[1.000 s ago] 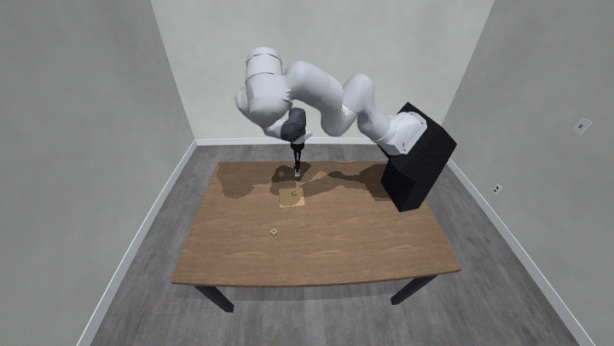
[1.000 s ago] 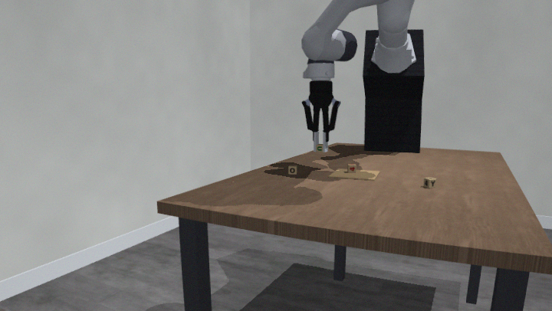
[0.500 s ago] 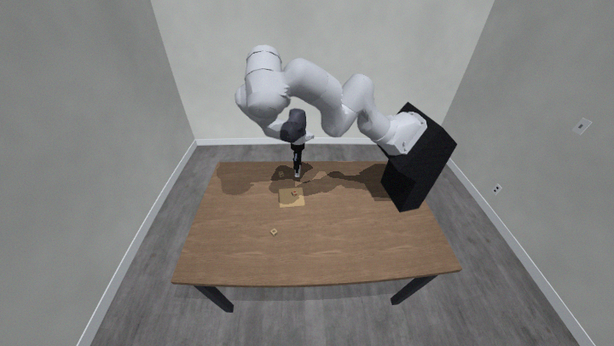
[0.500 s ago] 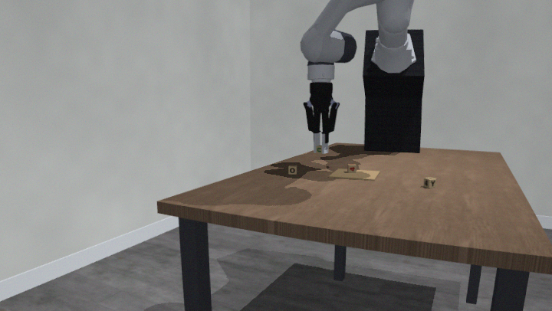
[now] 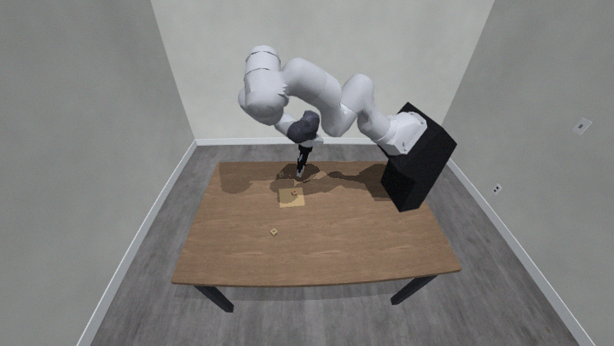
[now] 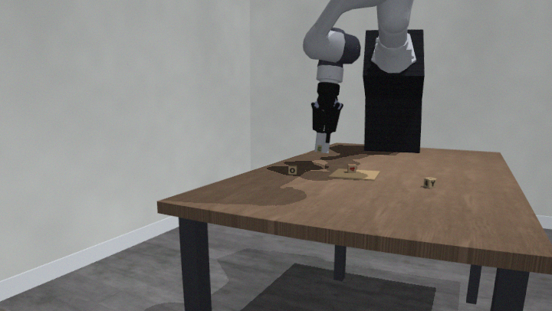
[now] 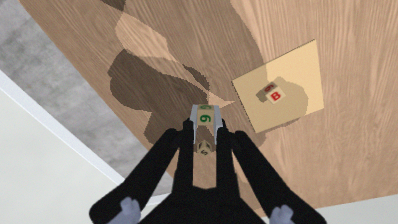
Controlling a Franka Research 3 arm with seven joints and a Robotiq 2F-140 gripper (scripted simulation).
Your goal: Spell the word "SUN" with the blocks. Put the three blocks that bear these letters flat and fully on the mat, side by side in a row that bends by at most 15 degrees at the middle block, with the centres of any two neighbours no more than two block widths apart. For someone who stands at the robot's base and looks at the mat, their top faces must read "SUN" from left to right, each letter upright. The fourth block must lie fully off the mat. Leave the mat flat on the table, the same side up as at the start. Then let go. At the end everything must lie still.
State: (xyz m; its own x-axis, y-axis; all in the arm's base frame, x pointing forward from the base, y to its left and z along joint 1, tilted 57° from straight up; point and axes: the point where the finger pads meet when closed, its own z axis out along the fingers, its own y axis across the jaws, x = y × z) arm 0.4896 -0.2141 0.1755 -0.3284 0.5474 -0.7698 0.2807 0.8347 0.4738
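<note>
Now: hand 11 cm short of the S block, 7 cm to the left of it and 8 cm above it. From my hand the other things lie so: U block 2 cm below; then tan mat 7 cm ahead, 12 cm to the left, 9 cm below.
</note>
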